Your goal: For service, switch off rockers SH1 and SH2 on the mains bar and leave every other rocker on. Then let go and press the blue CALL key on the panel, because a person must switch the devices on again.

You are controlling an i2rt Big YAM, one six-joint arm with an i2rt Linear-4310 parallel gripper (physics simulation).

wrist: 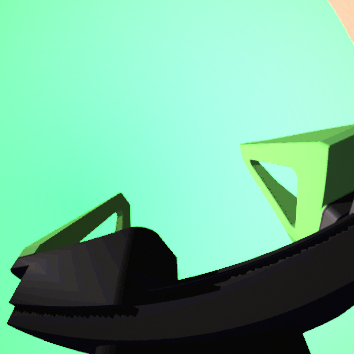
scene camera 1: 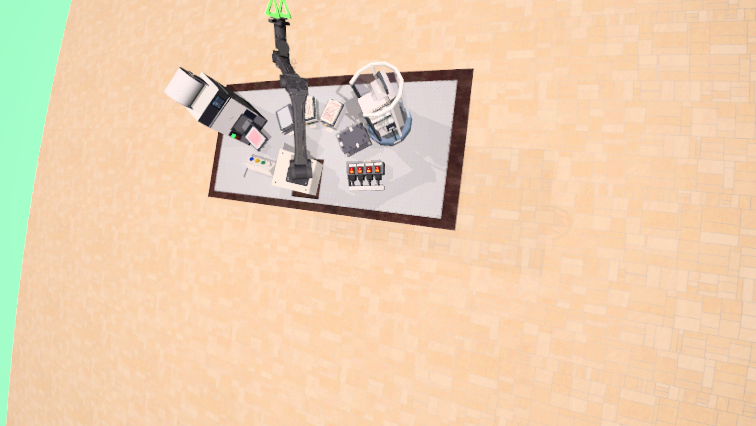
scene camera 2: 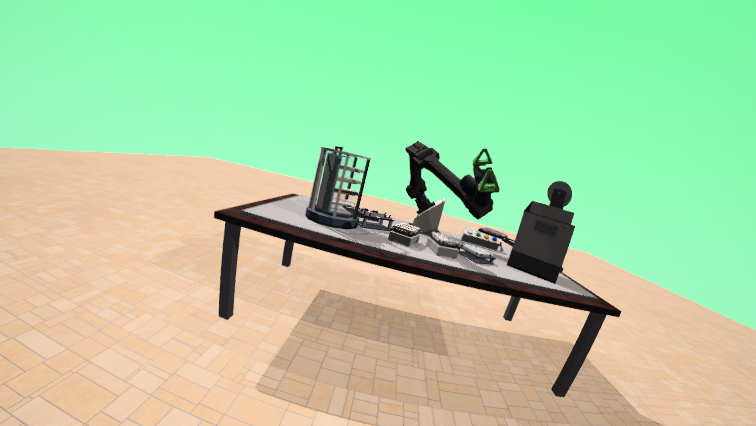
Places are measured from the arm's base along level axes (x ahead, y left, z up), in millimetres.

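Pixels of known places: gripper, fingertip midpoint: (wrist: 179, 176) (scene camera 2: 487, 158); arm's base, link origin: (scene camera 1: 297, 176) (scene camera 2: 426, 209).
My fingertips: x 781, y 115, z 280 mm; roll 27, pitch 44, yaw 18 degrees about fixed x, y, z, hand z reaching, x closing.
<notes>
Ahead of a thing's pixels: the offset from my fingertips to its middle. "*": to the spot under its first point.
The mains bar {* dx -634, dy -473, dz -362 mm} (scene camera 1: 366, 164) lies on the table right of the arm's base in scene camera 1. It has a row of several rockers that glow red-orange; their labels and tilt are too small to read. I cannot make out the bar in scene camera 2. The key panel {dx -747, dy +240, dz -362 mm} (scene camera 1: 259, 164) (scene camera 2: 478, 239) lies on the base's other side, with the blue CALL key {dx -717, dy +313, dz -340 mm} (scene camera 1: 251, 158) (scene camera 2: 495, 239) at its end. My gripper (scene camera 1: 278, 8) (scene camera 2: 484, 168) (wrist: 179, 176) is open and empty, raised high, well away from the bar and panel. Neither shows in the wrist view.
A round caged rack (scene camera 1: 388, 141) (scene camera 2: 332, 217) stands on the table (scene camera 1: 463, 150) (scene camera 2: 365, 256). A dark plate {dx -502, dy -365, dz -366 mm} (scene camera 1: 353, 139) lies beside it. Trays (scene camera 1: 331, 112) (scene camera 2: 404, 233) and a tall machine {dx -459, dy +483, dz -176 mm} (scene camera 1: 222, 113) (scene camera 2: 544, 238) are also there. An upright board (scene camera 2: 431, 215) stands near the arm's base.
</notes>
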